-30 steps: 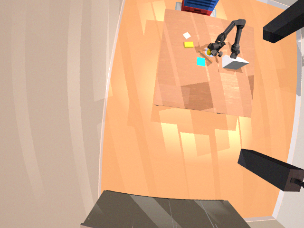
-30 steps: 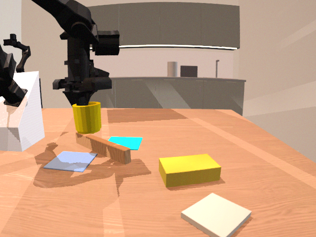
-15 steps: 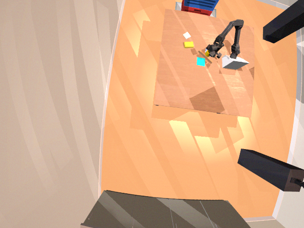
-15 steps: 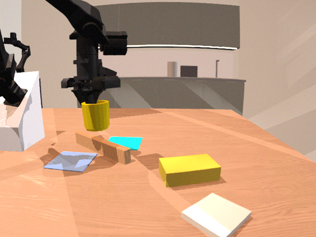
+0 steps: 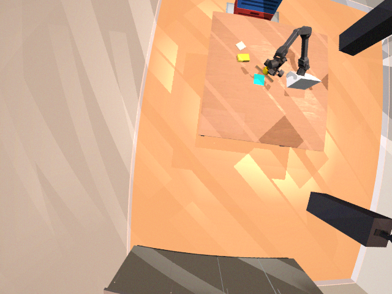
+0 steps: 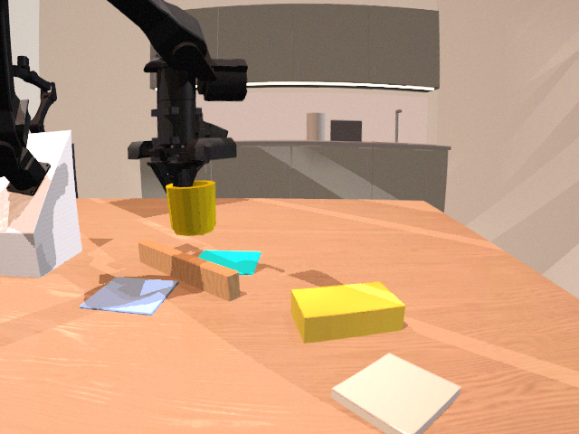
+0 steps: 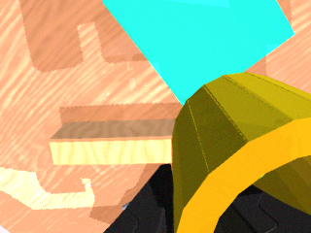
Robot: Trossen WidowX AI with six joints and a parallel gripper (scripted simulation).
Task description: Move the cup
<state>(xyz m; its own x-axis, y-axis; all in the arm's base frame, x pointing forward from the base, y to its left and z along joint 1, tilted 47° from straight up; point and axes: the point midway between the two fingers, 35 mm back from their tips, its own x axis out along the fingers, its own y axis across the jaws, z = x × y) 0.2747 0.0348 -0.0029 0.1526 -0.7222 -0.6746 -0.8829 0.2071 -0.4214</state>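
Now: gripper tip 60 mm short of the cyan pad, 40 mm to the right of it and 110 mm above it. Also, from my gripper tip: yellow cup: 20 mm ahead, 10 mm to the right; then wooden bar: 10 mm ahead, 30 mm to the right, 90 mm below; then yellow block: 240 mm ahead, 140 mm to the right, 80 mm below.
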